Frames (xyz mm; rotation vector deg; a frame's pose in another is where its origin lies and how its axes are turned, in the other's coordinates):
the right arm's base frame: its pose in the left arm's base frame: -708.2 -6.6 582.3 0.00 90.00 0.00
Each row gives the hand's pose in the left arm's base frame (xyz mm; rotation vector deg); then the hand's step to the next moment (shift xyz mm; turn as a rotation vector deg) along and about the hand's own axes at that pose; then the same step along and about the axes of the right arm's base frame.
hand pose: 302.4 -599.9 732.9 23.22 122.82 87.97
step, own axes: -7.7 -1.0 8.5 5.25 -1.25 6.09
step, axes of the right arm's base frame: 1.6 2.7 11.1 3.84 7.08 -1.16
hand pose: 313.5 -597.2 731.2 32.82 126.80 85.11
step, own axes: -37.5 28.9 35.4 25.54 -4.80 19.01
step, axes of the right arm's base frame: -18.7 16.5 53.6 13.83 26.78 -11.33
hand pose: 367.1 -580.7 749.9 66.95 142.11 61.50
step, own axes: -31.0 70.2 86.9 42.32 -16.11 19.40
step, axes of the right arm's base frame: 18.0 53.2 101.4 19.83 34.49 -29.05
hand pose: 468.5 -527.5 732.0 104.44 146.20 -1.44
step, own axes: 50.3 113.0 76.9 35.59 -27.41 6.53
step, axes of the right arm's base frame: 78.7 83.0 90.2 6.76 24.67 -37.50
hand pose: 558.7 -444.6 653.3 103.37 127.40 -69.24
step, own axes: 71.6 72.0 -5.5 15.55 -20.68 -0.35
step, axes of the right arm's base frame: 68.8 63.4 39.8 -3.95 12.41 -22.36
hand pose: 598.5 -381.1 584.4 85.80 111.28 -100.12
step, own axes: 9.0 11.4 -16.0 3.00 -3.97 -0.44
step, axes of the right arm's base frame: 8.6 16.2 11.5 -0.87 2.69 -4.12
